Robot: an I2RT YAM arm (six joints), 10 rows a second.
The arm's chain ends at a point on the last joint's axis. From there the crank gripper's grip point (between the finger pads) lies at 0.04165 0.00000 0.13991 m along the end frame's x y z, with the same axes.
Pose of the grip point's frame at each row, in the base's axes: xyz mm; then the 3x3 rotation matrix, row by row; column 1 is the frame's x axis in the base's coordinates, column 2 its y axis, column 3 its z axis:
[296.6 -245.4 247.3], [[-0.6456 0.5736 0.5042], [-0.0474 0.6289 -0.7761], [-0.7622 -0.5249 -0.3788]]
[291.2 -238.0 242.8], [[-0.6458 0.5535 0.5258], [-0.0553 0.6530 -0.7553], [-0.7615 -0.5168 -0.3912]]
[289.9 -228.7 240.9], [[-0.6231 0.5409 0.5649], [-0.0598 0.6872 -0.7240], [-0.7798 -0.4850 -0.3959]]
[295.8 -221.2 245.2], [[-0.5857 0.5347 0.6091], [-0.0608 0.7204 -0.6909], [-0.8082 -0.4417 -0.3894]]
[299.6 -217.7 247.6], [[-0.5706 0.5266 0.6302], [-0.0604 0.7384 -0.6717], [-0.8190 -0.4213 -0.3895]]
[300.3 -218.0 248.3], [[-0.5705 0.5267 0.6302], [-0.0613 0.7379 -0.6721], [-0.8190 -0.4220 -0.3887]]
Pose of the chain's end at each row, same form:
[252.9 -134.8 332.0], [[-0.6456 0.5736 0.5042], [-0.0474 0.6289 -0.7761], [-0.7622 -0.5249 -0.3788]]
[244.5 -130.0 329.2], [[-0.6458 0.5535 0.5258], [-0.0553 0.6530 -0.7553], [-0.7615 -0.5168 -0.3912]]
[236.8 -124.9 328.8], [[-0.6231 0.5409 0.5649], [-0.0598 0.6872 -0.7240], [-0.7798 -0.4850 -0.3959]]
[235.0 -122.0 333.3], [[-0.5857 0.5347 0.6091], [-0.0608 0.7204 -0.6909], [-0.8082 -0.4417 -0.3894]]
[235.2 -121.2 336.2], [[-0.5706 0.5266 0.6302], [-0.0604 0.7384 -0.6717], [-0.8190 -0.4213 -0.3895]]
[235.9 -121.4 336.8], [[-0.5705 0.5267 0.6302], [-0.0613 0.7379 -0.6721], [-0.8190 -0.4220 -0.3887]]

